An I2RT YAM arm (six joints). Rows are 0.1 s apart.
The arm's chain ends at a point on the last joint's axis. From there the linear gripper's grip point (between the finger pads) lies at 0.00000 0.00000 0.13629 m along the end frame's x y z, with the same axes.
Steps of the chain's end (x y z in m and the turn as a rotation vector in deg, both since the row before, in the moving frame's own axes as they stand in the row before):
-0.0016 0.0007 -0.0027 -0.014 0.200 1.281
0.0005 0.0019 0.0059 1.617 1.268 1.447
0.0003 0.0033 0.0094 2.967 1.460 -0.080
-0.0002 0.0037 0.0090 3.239 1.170 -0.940
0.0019 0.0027 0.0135 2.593 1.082 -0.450
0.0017 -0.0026 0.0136 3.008 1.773 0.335
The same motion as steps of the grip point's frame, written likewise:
-0.0011 0.0007 -0.0027 -0.014 0.200 1.281
0.0036 -0.0019 0.0058 1.617 1.268 1.447
0.0038 -0.0038 0.0092 2.967 1.460 -0.080
0.0025 -0.0040 0.0088 3.239 1.170 -0.940
0.0044 -0.0035 0.0133 2.593 1.082 -0.450
0.0059 -0.0097 0.0133 3.008 1.773 0.335

